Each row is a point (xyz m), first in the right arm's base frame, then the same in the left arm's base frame.
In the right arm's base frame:
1: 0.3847 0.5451 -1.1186
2: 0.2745 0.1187 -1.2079
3: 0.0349 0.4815 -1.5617
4: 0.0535 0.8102 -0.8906
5: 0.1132 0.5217 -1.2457
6: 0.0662 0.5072 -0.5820
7: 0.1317 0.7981 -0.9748
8: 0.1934 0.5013 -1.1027
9: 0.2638 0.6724 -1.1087
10: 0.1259 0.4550 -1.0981
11: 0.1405 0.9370 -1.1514
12: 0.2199 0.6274 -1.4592
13: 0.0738 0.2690 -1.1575
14: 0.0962 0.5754 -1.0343
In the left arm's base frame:
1: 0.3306 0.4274 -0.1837
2: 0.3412 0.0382 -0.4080
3: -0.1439 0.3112 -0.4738
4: 0.0817 0.4319 0.2286
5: 0.0572 0.3061 -0.2147
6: 0.3408 0.1091 0.3542
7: 0.1090 0.4806 0.1274
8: 0.1974 0.2933 -0.1283
9: 0.1945 0.4725 -0.0819
10: 0.1603 0.2204 -0.1229
11: -0.0147 0.6443 0.0355
12: 0.0065 0.4989 -0.3832
13: 0.1519 0.0537 -0.2367
14: 0.1263 0.2912 -0.0076

